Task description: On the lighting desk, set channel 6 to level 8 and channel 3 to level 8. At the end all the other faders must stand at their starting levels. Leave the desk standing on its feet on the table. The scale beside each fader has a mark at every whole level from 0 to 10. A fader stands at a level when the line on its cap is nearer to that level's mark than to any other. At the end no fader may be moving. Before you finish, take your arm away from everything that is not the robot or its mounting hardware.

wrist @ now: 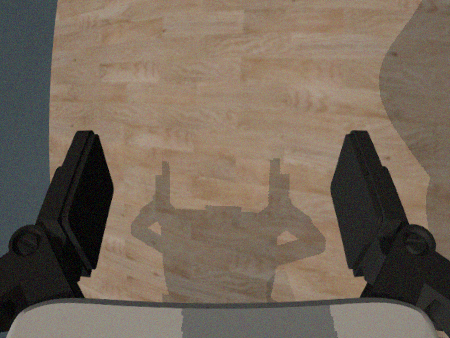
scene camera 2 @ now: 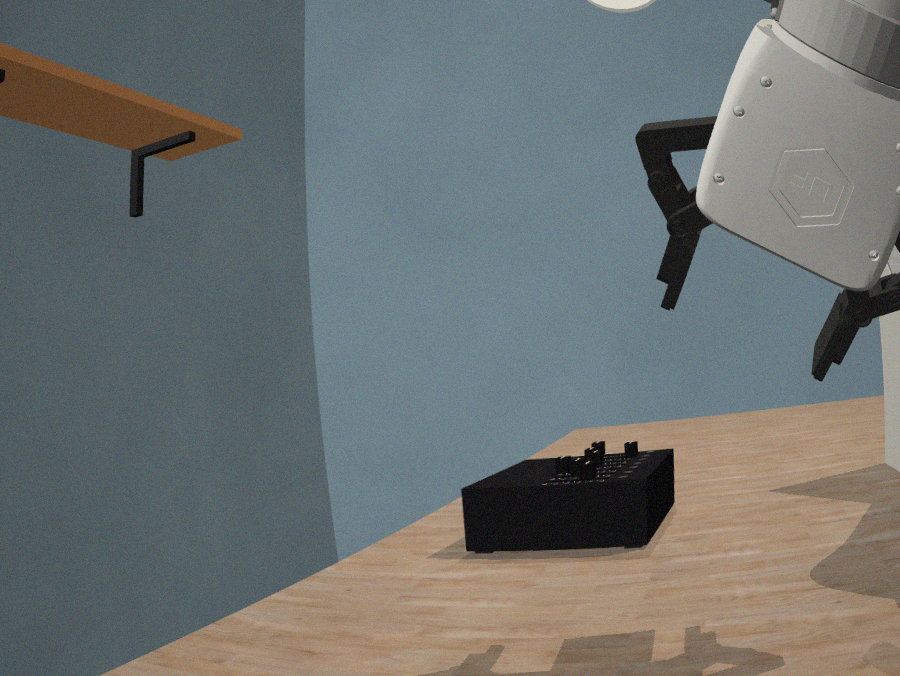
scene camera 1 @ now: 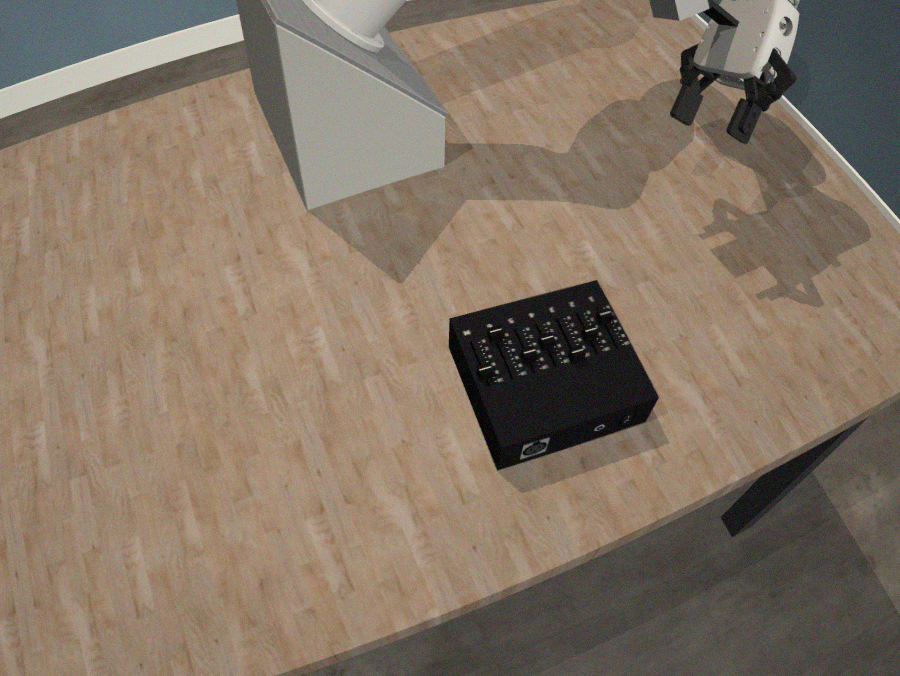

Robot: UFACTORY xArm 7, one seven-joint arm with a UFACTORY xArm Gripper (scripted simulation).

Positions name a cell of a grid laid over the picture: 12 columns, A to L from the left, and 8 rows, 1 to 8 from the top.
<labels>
my gripper: wrist F4; scene camera 2 J4; scene camera 1 J2
</labels>
